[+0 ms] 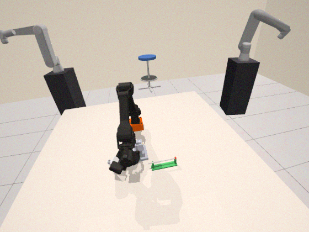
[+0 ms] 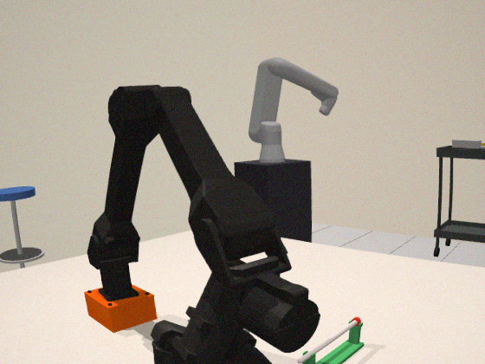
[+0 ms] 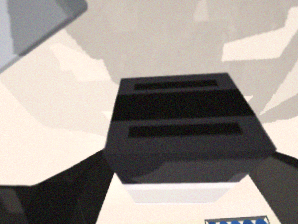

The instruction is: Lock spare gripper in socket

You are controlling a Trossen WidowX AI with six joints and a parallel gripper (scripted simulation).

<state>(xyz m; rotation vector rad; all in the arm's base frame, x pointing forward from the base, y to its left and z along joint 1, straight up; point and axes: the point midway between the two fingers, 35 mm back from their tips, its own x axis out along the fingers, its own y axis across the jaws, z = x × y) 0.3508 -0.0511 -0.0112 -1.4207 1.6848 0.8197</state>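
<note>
My gripper tip is 12 cm to the right of the grey mount, 8 cm past it and 4 cm below it. The rest, counted from my gripper tip: green cradle (26 cm to the left, 1 cm ahead, 1 cm above); then spare gripper (1 cm above).
</note>
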